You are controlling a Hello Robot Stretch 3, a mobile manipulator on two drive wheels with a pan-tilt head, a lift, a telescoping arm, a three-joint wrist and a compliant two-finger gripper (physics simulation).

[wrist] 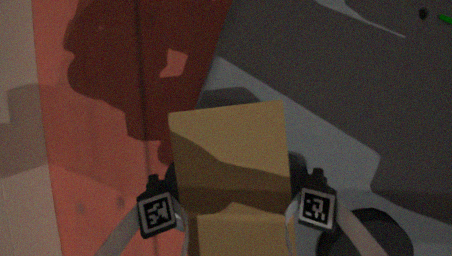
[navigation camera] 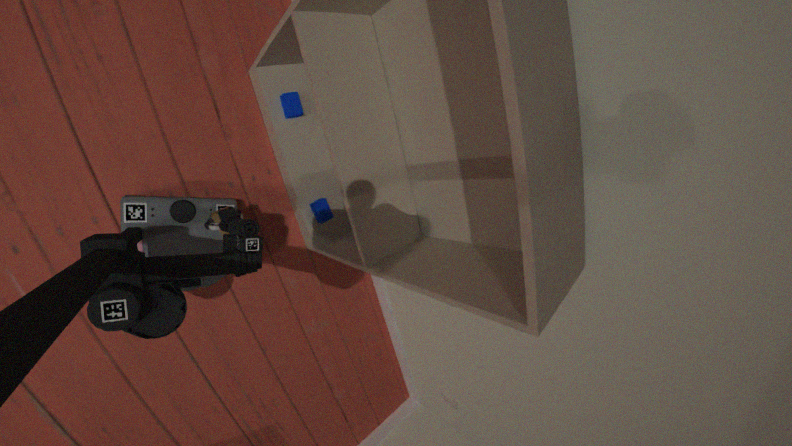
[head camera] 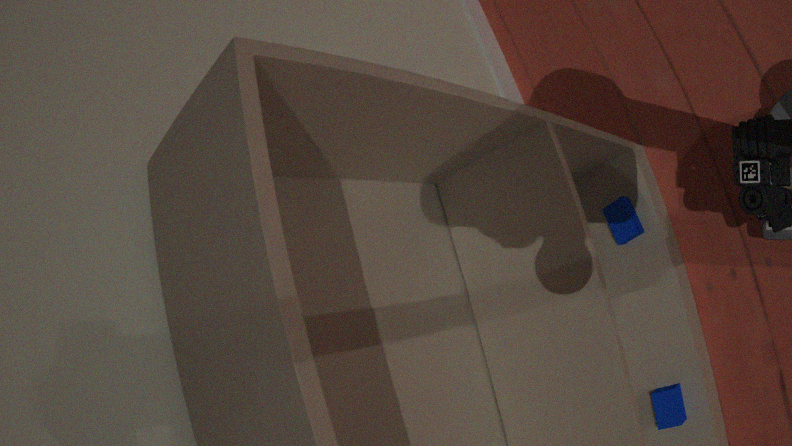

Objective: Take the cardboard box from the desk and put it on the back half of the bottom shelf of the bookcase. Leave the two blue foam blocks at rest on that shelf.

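Seen in the pictures: robot's base, link origin: [navigation camera: 182,210].
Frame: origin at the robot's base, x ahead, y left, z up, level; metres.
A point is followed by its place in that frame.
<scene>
My gripper [wrist: 237,175] {x -0.023, y -0.121, z 0.161 m} is shut on the cardboard box [wrist: 230,142] {x -0.056, y -0.137, z 0.218 m}, a tan box held between both fingertips above the robot's base. In the navigation camera a small tan part of the box [navigation camera: 215,219] {x -0.019, y -0.093, z 0.219 m} shows beside the wrist. The bookcase [head camera: 193,232] {x 0.018, y -0.581, z 1.060 m} [navigation camera: 554,166] {x 0.136, y -0.500, z 1.060 m} stands against the wall, apart from the gripper. On the visible front part of its bottom shelf [head camera: 659,315] {x 0.225, y -0.419, z 0.101 m} [navigation camera: 302,157] {x 0.232, y -0.429, z 0.101 m} rest two blue foam blocks: one block [head camera: 623,220] {x 0.011, y -0.505, z 0.145 m} [navigation camera: 321,210] {x 0.013, y -0.504, z 0.145 m} near the side panel, the other block [head camera: 668,407] {x 0.425, y -0.358, z 0.145 m} [navigation camera: 292,105] {x 0.424, y -0.359, z 0.146 m} farther along. The shelf's back part is hidden under the shelf above. The desk does not show.
The middle shelf [head camera: 532,310] {x 0.156, y -0.521, z 0.516 m} [navigation camera: 363,132] {x 0.269, y -0.459, z 0.517 m} overhangs the bottom one. The robot's base [navigation camera: 177,218] {x -0.018, y 0.016, z 0.175 m} is on the red plank floor [head camera: 737,310] {x 0.219, y -0.241, z 0.000 m} [navigation camera: 260,343] {x -0.593, y -0.280, z 0.001 m} in front of the bookcase. The pale wall [head camera: 83,193] {x -0.030, y -0.765, z 1.154 m} [navigation camera: 681,249] {x -0.003, y -0.754, z 1.244 m} is behind the bookcase. Arm shadows fall across the shelves.
</scene>
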